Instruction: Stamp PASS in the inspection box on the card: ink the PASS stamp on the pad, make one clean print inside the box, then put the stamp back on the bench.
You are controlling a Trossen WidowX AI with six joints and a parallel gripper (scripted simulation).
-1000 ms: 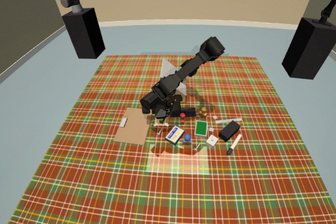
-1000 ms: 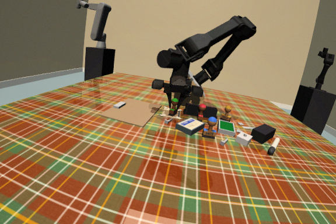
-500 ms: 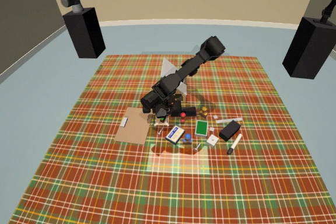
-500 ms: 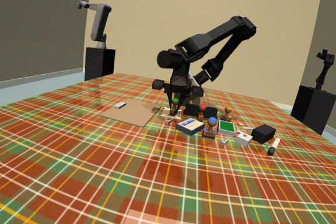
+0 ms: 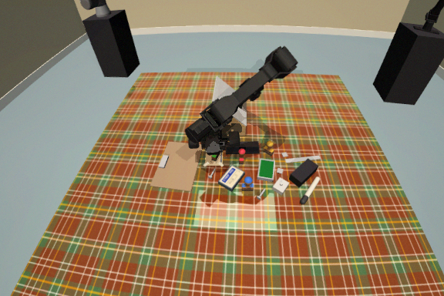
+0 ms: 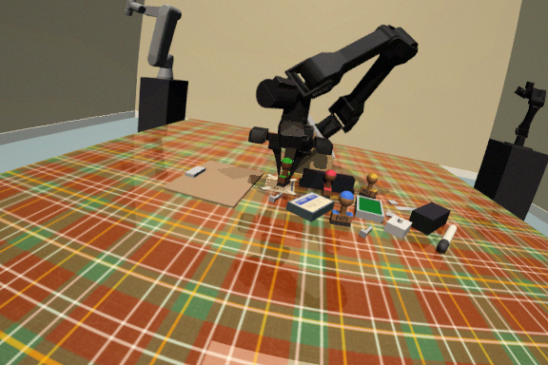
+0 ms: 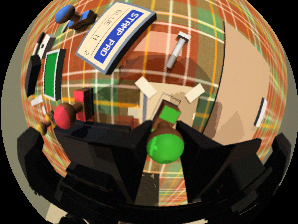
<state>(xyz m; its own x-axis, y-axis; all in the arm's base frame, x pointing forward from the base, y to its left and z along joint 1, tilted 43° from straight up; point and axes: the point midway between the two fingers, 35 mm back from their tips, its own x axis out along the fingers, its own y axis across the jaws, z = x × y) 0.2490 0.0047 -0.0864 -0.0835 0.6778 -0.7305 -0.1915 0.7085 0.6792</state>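
The white card is 30 mm below my gripper tip, 10 mm to the right of it and 10 mm behind it. The rest, counted from my gripper tip: black bar 100 mm to the left, 60 mm behind, 10 mm below; red stamp 100 mm to the left, 10 mm below; green stamp right at my gripper tip.
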